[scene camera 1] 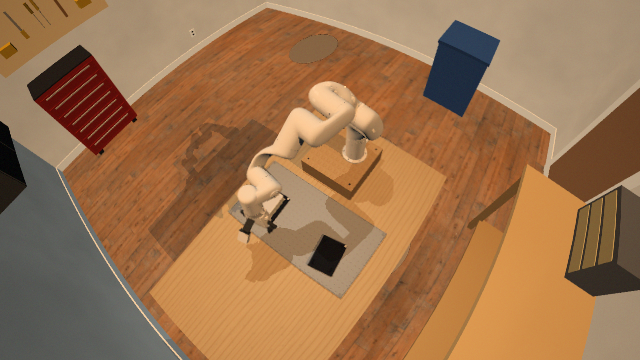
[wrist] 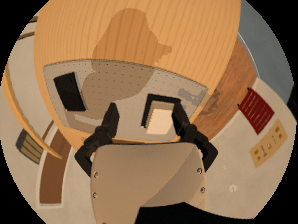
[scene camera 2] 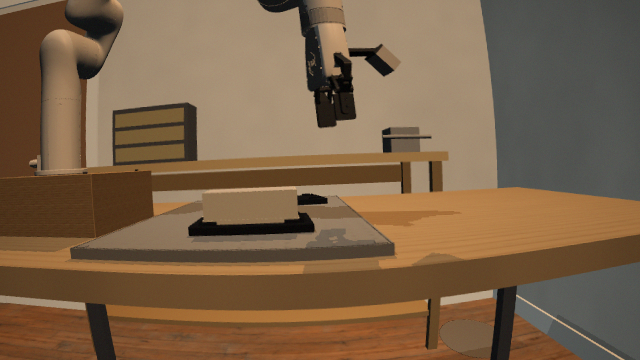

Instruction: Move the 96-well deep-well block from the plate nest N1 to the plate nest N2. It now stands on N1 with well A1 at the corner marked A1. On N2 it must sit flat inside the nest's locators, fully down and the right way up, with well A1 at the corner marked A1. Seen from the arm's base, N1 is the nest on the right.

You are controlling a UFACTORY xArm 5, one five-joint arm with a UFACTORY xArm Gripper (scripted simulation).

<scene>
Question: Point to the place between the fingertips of my gripper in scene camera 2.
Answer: At 336,123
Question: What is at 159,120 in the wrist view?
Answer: A deep-well block.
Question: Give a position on a deep-well block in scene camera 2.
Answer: At 270,204
</scene>
